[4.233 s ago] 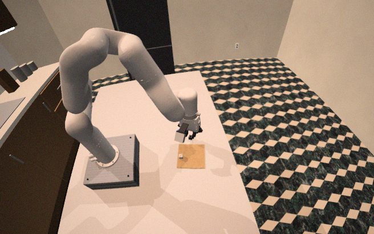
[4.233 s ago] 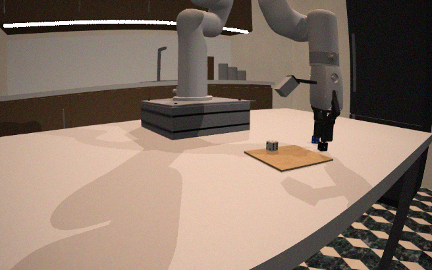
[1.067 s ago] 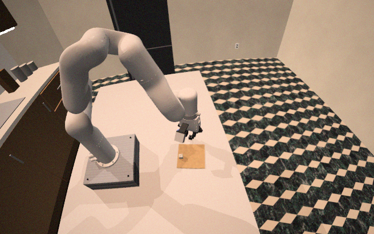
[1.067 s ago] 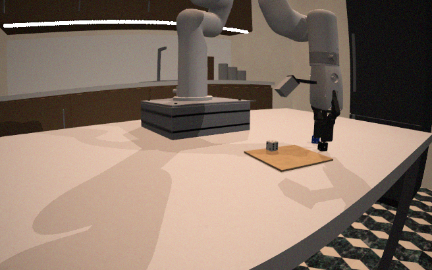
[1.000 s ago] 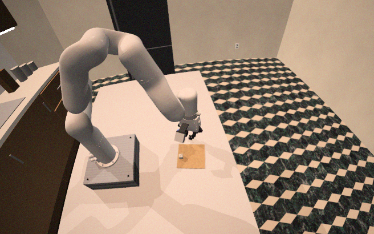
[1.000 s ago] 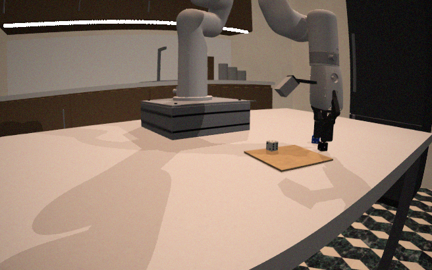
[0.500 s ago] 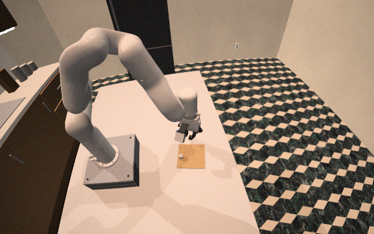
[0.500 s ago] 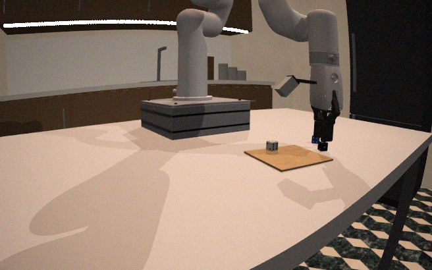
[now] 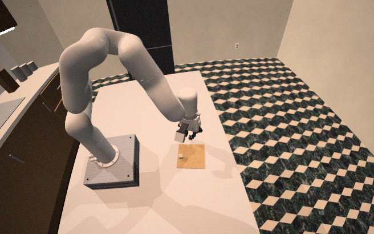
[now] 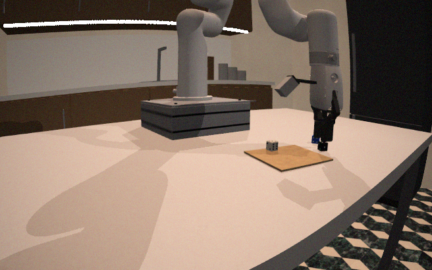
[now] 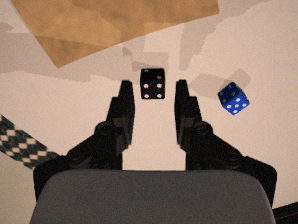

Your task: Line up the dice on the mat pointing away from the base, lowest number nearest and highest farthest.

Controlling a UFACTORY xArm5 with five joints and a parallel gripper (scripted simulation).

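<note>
My gripper is now 40 mm above the black die. Round my hand: blue die: 40 mm behind, 60 mm to the left, 40 mm below; then tan mat: 40 mm behind, 100 mm to the right, 40 mm below; then white die: 90 mm behind, 90 mm to the right, 30 mm below.
</note>
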